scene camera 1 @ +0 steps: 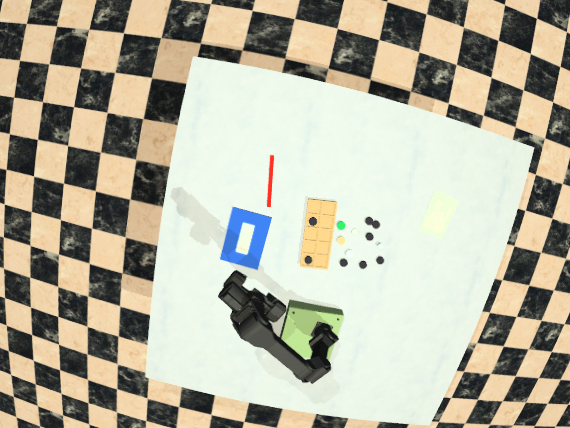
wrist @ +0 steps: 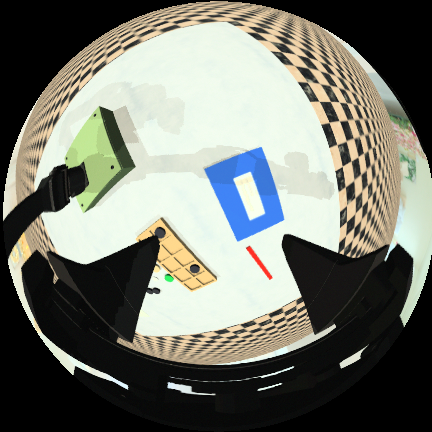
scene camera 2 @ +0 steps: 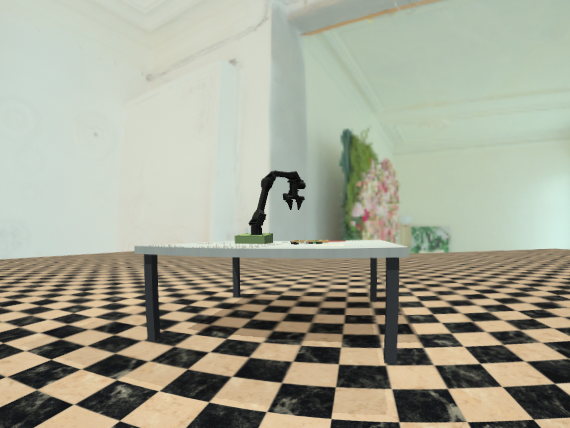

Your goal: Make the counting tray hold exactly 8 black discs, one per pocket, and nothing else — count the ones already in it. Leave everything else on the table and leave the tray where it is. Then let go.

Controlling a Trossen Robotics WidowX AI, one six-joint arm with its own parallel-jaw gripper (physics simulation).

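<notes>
The tan counting tray (scene camera 1: pixel 325 245) (wrist: pixel 183 260) has two columns of pockets. One black disc (scene camera 1: pixel 313 221) (wrist: pixel 194 269) is in a pocket toward its far end, and another black disc (scene camera 1: pixel 308 260) (wrist: pixel 160 232) is in a pocket at its near end. Several loose black discs lie right of the tray in scene camera 1, among them a black disc (scene camera 1: pixel 369 236) and a black disc (scene camera 1: pixel 343 262); two at the back touch or nearly touch. My gripper (scene camera 1: pixel 254 294) (scene camera 2: pixel 295 208) (wrist: pixel 221 241) is open and empty, high above the table, left of the tray's near end.
A green disc (scene camera 1: pixel 341 225) (wrist: pixel 169 278), a tan disc (scene camera 1: pixel 341 240) and pale pieces (scene camera 1: pixel 349 253) lie among the loose discs. A blue rectangle (scene camera 1: pixel 229 244) (wrist: pixel 223 183) with a white centre and a red strip (scene camera 1: pixel 270 181) (wrist: pixel 259 263) lie left of the tray. A pale yellow sheet (scene camera 1: pixel 439 215) lies far right.
</notes>
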